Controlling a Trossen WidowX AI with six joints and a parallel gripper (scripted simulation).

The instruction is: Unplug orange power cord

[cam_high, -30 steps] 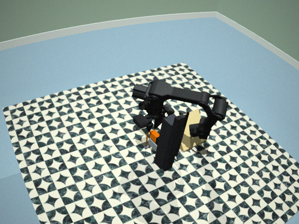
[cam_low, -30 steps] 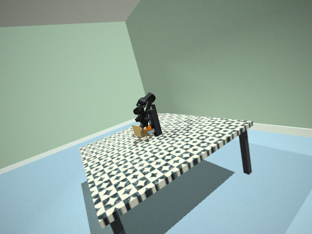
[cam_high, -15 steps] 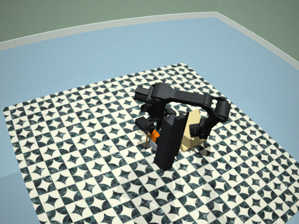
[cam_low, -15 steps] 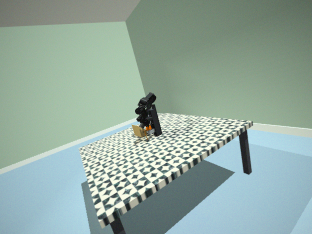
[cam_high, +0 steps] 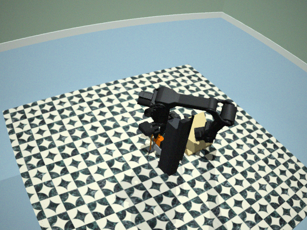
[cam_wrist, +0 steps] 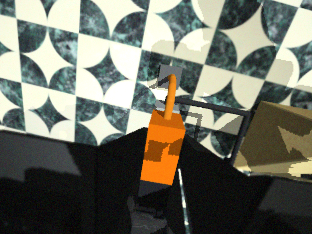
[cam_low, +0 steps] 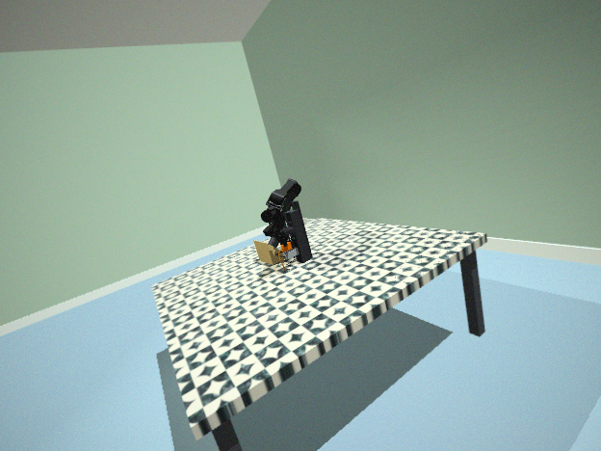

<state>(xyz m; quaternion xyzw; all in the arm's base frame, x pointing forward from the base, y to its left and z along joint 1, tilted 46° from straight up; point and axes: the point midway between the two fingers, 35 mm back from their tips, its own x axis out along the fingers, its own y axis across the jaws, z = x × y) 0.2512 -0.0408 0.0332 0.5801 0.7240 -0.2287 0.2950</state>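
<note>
My gripper tip is 1 cm past the orange plug and 3 cm to the right of it. Also, from my gripper tip: tall black box (2 cm behind, 13 cm to the left, 4 cm above).
</note>
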